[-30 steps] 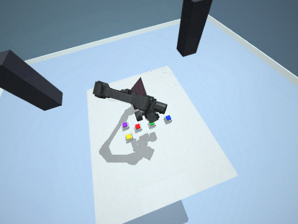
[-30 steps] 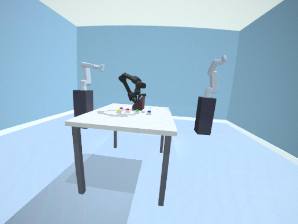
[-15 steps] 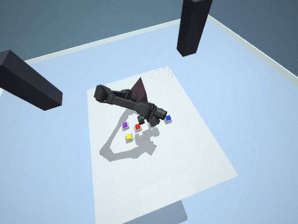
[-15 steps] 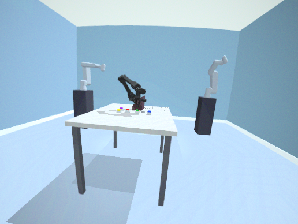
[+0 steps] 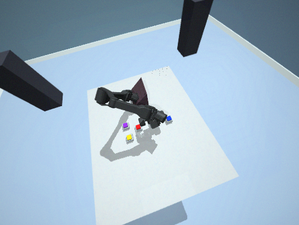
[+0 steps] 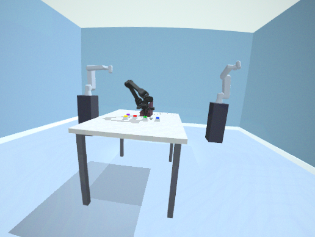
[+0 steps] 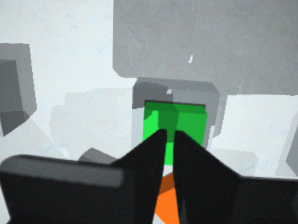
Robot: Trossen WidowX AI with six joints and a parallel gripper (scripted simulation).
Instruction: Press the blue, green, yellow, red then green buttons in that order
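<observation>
My gripper tip is 1 cm above the green button. Also, from my gripper tip: red button 12 cm to the right, 1 cm below, 1 cm behind; small grey block 6 cm to the left, 6 cm behind, 3 cm below; orange block 7 cm behind, 3 cm below, 1 cm to the right.
</observation>
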